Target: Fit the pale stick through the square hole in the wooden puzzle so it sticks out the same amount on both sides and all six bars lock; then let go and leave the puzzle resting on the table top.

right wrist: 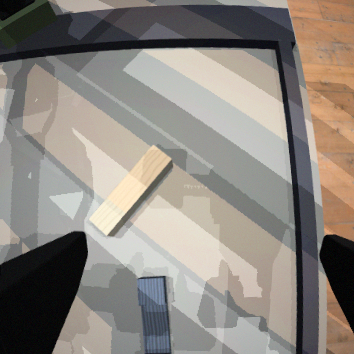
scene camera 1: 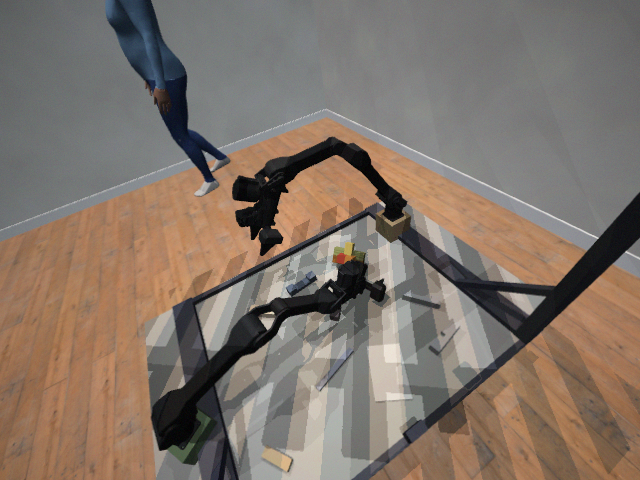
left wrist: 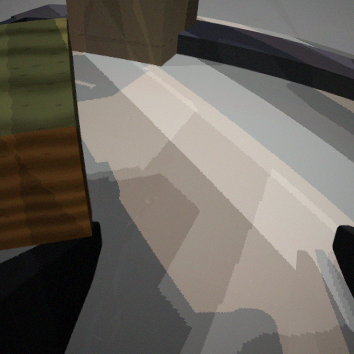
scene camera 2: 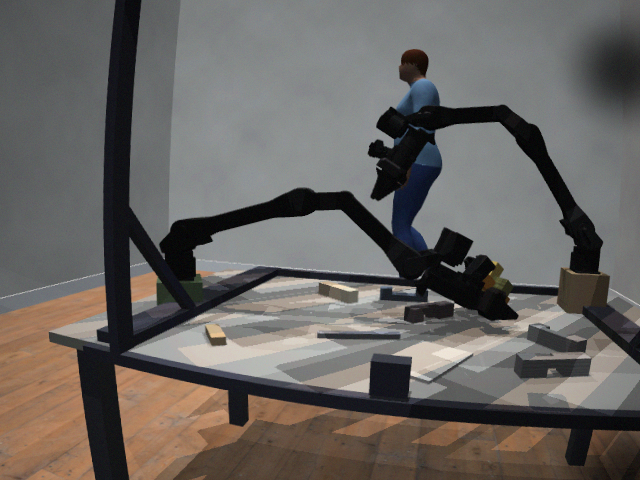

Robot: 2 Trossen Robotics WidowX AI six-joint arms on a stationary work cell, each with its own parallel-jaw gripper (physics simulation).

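Frame: origin at the left arm's base, x ahead, y left, z up, level; centimetres.
Seen in the pictures: left gripper, fingertip midpoint: (scene camera 1: 373, 274) (left wrist: 221, 236) (scene camera 2: 507, 313); right gripper, fingertip midpoint: (right wrist: 207, 246) (scene camera 1: 257, 247) (scene camera 2: 374, 199); left arm's base, origin of the base link: (right wrist: 13, 1) (scene camera 1: 184, 429) (scene camera 2: 179, 278); right arm's base, origin of the base link: (scene camera 1: 393, 214) (scene camera 2: 584, 271).
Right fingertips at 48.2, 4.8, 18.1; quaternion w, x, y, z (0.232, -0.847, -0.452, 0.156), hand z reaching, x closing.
Offsets run from my right fingertips to a thing's top centre, as dx, dy, dz. "*": to the spot under its first point.
The coloured wooden puzzle @[+21.8, -21.8, -16.1] (scene camera 1: 355, 254) (scene camera 2: 500, 284) (left wrist: 35, 80) is on the table's far side, partly hidden by my left gripper in both scene views. In the left wrist view its olive and orange bar ends show at the left edge; its square hole does not show. My left gripper (scene camera 1: 358, 308) (scene camera 2: 505, 312) (left wrist: 221, 236) is open and low; one finger is close to the puzzle, which is outside the gap. Contact is unclear. The pale stick @[-10.0, -2.8, -21.3] (scene camera 2: 337, 291) (right wrist: 131, 191) lies flat on the table. My right gripper (scene camera 1: 259, 243) (scene camera 2: 376, 195) (right wrist: 207, 246) is open and empty, high above it.
A blue notched bar @[+5.2, -8.7, -21.3] (scene camera 1: 301, 283) (scene camera 2: 403, 295) (right wrist: 155, 315) lies near the stick. A dark brown bar @[+2.8, -25.2, -21.3] (scene camera 2: 429, 311) lies by my left gripper. Two grey notched pieces @[+15.2, -50.5, -21.3] (scene camera 2: 557, 338) @[* -0.2, -59.3, -22.2] (scene camera 2: 529, 365), a thin bar @[-16.9, -32.9, -23.3] (scene camera 2: 357, 335) and a yellowish block @[-42.2, -28.6, -22.8] (scene camera 1: 277, 458) (scene camera 2: 215, 334) lie elsewhere.
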